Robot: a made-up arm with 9 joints.
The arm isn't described. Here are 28 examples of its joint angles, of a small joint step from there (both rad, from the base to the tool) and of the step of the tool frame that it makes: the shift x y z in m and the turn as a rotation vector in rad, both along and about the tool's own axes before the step.
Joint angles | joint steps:
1: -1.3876 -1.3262 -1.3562 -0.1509 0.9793 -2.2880 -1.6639 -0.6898 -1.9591 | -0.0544 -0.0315 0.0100 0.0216 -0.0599 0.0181 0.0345 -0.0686 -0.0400
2: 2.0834 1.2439 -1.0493 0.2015 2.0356 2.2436 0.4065 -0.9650 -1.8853 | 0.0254 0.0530 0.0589 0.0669 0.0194 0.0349 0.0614 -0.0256 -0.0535
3: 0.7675 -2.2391 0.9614 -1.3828 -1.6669 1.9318 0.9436 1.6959 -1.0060 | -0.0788 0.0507 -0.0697 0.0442 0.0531 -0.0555 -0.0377 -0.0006 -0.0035
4: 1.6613 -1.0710 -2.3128 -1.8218 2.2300 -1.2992 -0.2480 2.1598 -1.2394 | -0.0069 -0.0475 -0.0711 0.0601 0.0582 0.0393 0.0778 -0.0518 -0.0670
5: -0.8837 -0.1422 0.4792 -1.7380 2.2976 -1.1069 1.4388 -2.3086 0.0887 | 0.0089 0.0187 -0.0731 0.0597 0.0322 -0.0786 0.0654 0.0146 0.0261
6: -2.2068 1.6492 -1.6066 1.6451 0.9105 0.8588 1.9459 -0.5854 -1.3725 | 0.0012 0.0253 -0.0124 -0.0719 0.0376 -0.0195 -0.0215 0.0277 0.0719
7: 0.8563 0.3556 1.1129 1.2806 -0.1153 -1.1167 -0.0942 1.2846 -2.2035 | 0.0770 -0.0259 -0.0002 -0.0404 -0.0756 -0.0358 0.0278 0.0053 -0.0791
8: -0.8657 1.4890 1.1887 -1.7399 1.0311 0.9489 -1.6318 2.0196 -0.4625 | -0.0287 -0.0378 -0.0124 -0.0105 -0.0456 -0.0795 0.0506 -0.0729 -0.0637
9: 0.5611 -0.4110 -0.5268 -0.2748 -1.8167 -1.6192 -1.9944 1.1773 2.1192 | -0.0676 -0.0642 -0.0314 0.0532 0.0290 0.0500 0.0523 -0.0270 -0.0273
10: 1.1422 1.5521 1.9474 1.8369 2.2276 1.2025 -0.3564 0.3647 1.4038 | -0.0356 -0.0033 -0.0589 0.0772 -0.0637 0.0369 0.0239 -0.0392 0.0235
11: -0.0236 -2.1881 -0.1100 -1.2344 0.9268 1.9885 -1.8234 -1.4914 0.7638 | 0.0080 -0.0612 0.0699 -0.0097 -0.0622 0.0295 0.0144 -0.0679 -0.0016
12: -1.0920 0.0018 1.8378 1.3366 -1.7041 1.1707 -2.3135 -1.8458 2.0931 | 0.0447 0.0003 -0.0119 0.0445 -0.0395 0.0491 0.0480 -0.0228 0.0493
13: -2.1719 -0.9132 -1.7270 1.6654 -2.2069 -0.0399 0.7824 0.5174 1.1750 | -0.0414 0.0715 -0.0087 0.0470 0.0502 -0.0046 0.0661 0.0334 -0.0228
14: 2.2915 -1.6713 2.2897 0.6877 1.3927 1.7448 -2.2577 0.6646 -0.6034 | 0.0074 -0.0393 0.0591 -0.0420 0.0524 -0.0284 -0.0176 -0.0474 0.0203
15: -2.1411 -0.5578 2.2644 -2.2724 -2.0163 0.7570 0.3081 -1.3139 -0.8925 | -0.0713 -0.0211 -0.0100 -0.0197 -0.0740 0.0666 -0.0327 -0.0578 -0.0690
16: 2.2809 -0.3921 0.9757 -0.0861 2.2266 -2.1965 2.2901 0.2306 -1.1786 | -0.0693 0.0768 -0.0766 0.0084 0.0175 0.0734 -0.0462 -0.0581 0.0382
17: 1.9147 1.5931 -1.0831 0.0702 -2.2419 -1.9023 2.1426 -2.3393 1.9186 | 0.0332 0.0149 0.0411 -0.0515 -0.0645 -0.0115 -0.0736 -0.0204 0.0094
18: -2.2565 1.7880 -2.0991 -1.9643 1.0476 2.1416 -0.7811 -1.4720 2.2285 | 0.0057 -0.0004 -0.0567 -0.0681 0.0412 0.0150 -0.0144 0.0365 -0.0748
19: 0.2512 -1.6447 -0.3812 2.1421 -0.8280 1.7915 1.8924 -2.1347 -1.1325 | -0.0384 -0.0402 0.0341 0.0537 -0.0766 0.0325 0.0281 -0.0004 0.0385
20: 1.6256 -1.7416 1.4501 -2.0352 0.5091 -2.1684 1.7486 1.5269 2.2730 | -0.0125 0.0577 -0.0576 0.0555 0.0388 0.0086 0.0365 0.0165 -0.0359
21: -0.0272 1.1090 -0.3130 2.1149 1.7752 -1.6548 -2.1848 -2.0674 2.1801 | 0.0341 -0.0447 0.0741 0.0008 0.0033 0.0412 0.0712 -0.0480 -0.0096
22: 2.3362 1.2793 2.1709 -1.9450 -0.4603 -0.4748 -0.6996 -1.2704 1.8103 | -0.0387 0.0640 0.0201 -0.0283 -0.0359 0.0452 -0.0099 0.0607 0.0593
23: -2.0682 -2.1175 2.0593 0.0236 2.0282 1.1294 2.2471 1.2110 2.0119 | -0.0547 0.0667 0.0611 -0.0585 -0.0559 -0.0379 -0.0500 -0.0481 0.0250
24: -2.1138 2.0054 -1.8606 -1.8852 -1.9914 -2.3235 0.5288 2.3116 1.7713 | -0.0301 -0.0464 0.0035 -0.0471 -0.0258 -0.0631 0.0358 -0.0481 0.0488
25: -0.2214 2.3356 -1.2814 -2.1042 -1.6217 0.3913 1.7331 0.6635 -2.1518 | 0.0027 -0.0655 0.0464 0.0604 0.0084 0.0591 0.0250 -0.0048 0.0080
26: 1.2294 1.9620 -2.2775 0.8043 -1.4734 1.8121 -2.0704 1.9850 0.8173 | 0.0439 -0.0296 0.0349 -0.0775 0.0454 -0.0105 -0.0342 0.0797 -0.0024
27: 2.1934 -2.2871 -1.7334 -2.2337 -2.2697 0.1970 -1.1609 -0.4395 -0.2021 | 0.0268 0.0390 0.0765 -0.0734 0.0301 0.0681 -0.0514 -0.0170 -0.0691
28: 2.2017 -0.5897 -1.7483 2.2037 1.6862 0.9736 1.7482 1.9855 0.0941 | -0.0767 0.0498 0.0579 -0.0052 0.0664 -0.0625 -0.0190 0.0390 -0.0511
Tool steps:
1: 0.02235 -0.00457 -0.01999 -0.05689 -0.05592 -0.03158
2: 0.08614 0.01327 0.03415 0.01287 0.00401 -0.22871
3: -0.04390 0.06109 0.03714 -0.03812 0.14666 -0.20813
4: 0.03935 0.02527 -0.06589 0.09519 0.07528 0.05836
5: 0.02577 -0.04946 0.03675 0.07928 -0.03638 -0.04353
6: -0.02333 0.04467 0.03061 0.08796 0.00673 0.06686
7: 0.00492 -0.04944 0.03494 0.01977 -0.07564 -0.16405
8: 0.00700 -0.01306 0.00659 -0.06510 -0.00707 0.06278
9: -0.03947 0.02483 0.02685 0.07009 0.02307 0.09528
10: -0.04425 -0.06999 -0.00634 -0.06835 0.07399 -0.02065
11: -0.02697 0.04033 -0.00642 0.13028 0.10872 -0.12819
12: 0.03283 0.00081 0.01470 0.06936 -0.02148 -0.09386
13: -0.07871 -0.09455 -0.01072 -0.16981 0.09132 0.00653
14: -0.02862 0.00536 0.00128 -0.03319 0.04089 0.00848
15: 0.08751 -0.09069 0.02986 0.02821 0.05443 -0.17204
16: -0.06831 -0.09044 -0.04436 -0.16078 0.07780 0.10151
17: -0.01183 0.03414 -0.01383 -0.01047 0.09979 0.10421
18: -0.02854 -0.03941 0.00249 -0.03145 0.11575 -0.01986
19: -0.00224 0.01461 0.03575 0.07251 0.04090 0.00847
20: -0.07230 0.04557 -0.01396 -0.00097 0.06966 0.04650
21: 0.00111 0.03315 0.00883 0.04647 -0.06520 -0.15269
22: -0.03717 -0.04036 0.08906 -0.19244 0.09517 0.08270
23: -0.01065 0.02232 -0.04210 -0.05475 0.03531 0.09341
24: 0.01421 0.00100 0.00657 0.03842 -0.15649 0.04975
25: 0.00336 0.04803 0.00009 0.03142 -0.07206 -0.06711
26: 0.06551 -0.01971 0.02328 -0.07618 -0.13067 -0.06926
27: 0.03674 0.09358 -0.01360 0.05727 0.07307 0.10269
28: -0.00089 -0.00193 -0.00935 -0.02102 -0.01987 -0.11996
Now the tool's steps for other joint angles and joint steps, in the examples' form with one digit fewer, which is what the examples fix.
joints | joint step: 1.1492 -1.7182 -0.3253 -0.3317 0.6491 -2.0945 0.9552 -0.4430 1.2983 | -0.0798 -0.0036 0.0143 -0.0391 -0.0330 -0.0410 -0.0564 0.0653 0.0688
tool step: 0.0132 -0.0054 0.0021 -0.0499 -0.0437 0.0775
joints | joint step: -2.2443 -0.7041 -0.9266 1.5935 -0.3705 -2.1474 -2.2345 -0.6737 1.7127 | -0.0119 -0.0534 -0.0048 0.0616 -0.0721 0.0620 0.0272 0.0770 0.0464
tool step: -0.0194 -0.0103 0.0059 -0.0351 0.0099 0.0910
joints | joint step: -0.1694 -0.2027 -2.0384 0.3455 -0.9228 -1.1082 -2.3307 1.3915 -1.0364 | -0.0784 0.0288 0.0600 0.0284 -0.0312 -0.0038 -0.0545 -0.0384 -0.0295
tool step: 0.0020 0.0324 -0.0072 0.1024 0.0437 -0.1108
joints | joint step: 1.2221 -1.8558 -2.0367 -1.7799 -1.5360 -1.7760 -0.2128 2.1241 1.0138 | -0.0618 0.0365 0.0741 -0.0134 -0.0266 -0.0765 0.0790 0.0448 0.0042
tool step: -0.0020 0.0071 0.0448 0.0115 0.0013 0.0302
